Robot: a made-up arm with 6 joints. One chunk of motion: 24 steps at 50 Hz.
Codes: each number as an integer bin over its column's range. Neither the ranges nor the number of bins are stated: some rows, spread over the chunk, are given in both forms.
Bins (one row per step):
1: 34 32 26 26 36 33
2: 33 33 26 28 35 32
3: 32 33 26 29 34 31
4: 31 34 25 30 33 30
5: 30 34 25 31 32 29
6: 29 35 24 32 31 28
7: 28 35 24 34 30 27
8: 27 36 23 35 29 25
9: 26 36 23 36 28 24
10: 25 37 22 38 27 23
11: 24 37 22 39 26 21
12: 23 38 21 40 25 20
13: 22 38 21 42 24 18
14: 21 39 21 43 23 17
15: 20 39 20 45 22 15
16: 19 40 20 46 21 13
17: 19 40 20 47 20 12
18: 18 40 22 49 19 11
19: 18 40 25 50 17 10
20: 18 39 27 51 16 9
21: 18 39 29 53 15 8
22: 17 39 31 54 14 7
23: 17 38 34 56 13 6
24: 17 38 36 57 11 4
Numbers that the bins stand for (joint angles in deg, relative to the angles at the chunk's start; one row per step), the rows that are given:
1: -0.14 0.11 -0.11 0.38 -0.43 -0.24
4: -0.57 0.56 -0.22 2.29 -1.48 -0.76
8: -1.14 1.00 -0.44 4.67 -2.87 -1.63
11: -1.57 1.22 -0.56 6.57 -3.92 -2.33
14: -2.00 1.67 -0.67 8.48 -4.97 -3.03
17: -2.29 1.89 -0.78 10.38 -6.02 -3.90
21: -2.43 1.67 0.22 13.24 -7.76 -4.60
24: -2.57 1.44 1.00 15.14 -9.16 -5.30
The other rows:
2: -0.29 0.33 -0.11 1.33 -0.78 -0.41
3: -0.43 0.33 -0.11 1.81 -1.13 -0.59
5: -0.71 0.56 -0.22 2.76 -1.83 -0.94
6: -0.86 0.78 -0.33 3.24 -2.17 -1.11
7: -1.00 0.78 -0.33 4.19 -2.52 -1.29
9: -1.29 1.00 -0.44 5.14 -3.22 -1.81
10: -1.43 1.22 -0.56 6.10 -3.57 -1.98
12: -1.71 1.44 -0.67 7.05 -4.27 -2.51
13: -1.86 1.44 -0.67 8.00 -4.62 -2.86
15: -2.14 1.67 -0.78 9.43 -5.32 -3.38
16: -2.29 1.89 -0.78 9.90 -5.67 -3.73
18: -2.43 1.89 -0.56 11.33 -6.37 -4.08
19: -2.43 1.89 -0.22 11.81 -7.06 -4.25
20: -2.43 1.67 0.00 12.29 -7.41 -4.43
22: -2.57 1.67 0.44 13.71 -8.11 -4.78
23: -2.57 1.44 0.78 14.67 -8.46 -4.95

